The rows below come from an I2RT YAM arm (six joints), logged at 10 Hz.
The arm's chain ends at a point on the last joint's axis. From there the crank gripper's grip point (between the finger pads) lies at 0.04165 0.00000 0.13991 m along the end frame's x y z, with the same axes.
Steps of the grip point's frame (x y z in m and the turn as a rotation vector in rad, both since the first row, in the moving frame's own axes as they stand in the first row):
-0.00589, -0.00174, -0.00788, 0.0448, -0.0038, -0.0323
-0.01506, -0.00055, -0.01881, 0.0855, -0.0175, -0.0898
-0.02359, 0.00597, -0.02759, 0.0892, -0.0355, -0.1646
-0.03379, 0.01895, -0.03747, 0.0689, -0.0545, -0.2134
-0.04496, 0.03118, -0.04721, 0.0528, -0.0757, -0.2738
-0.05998, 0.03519, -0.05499, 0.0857, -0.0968, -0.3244
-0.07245, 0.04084, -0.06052, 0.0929, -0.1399, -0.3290
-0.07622, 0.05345, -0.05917, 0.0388, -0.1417, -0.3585
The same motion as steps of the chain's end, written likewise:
-0.00524, 0.00586, -0.00787, 0.0448, -0.0038, -0.0323
-0.01191, 0.01503, -0.01885, 0.0855, -0.0175, -0.0898
-0.01704, 0.02485, -0.02811, 0.0892, -0.0355, -0.1646
-0.02420, 0.03658, -0.03888, 0.0689, -0.0545, -0.2134
-0.03184, 0.04835, -0.04943, 0.0528, -0.0757, -0.2738
-0.04242, 0.05817, -0.05721, 0.0857, -0.0968, -0.3244
-0.04857, 0.06402, -0.06364, 0.0929, -0.1399, -0.3290
-0.05287, 0.06991, -0.06315, 0.0388, -0.1417, -0.3585

